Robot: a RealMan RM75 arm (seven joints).
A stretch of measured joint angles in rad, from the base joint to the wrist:
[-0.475, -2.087, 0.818, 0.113, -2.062, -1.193, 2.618]
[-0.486, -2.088, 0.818, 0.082, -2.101, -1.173, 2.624]
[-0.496, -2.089, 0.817, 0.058, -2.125, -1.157, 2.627]
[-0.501, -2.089, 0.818, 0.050, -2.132, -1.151, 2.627]
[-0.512, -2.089, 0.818, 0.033, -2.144, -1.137, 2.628]
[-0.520, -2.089, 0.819, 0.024, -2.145, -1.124, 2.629]
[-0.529, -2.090, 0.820, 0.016, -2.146, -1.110, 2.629]
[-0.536, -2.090, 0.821, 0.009, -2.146, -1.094, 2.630]
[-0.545, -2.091, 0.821, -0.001, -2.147, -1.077, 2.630]
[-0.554, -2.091, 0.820, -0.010, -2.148, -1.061, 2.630]
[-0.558, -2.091, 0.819, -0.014, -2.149, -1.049, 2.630]
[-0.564, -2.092, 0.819, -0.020, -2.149, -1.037, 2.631]
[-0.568, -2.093, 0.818, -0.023, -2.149, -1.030, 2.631]
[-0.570, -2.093, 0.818, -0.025, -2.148, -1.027, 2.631]
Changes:
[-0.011, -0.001, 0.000, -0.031, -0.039, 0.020, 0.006]
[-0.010, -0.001, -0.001, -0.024, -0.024, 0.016, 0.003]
[-0.005, 0.000, 0.001, -0.008, -0.007, 0.006, 0.000]
[-0.011, 0.000, 0.000, -0.017, -0.012, 0.014, 0.001]
[-0.008, 0.000, 0.001, -0.009, -0.001, 0.013, 0.001]
[-0.009, -0.001, 0.001, -0.008, -0.001, 0.014, 0.000]
[-0.007, 0.000, 0.001, -0.007, 0.000, 0.016, 0.001]
[-0.009, -0.001, 0.000, -0.010, -0.001, 0.017, 0.000]
[-0.009, 0.000, -0.001, -0.009, -0.001, 0.016, 0.000]
[-0.004, 0.000, -0.001, -0.004, -0.001, 0.012, 0.000]
[-0.006, -0.001, 0.000, -0.006, 0.000, 0.012, 0.001]
[-0.004, -0.001, -0.001, -0.003, 0.000, 0.007, 0.000]
[-0.002, 0.000, 0.000, -0.002, 0.001, 0.003, 0.000]

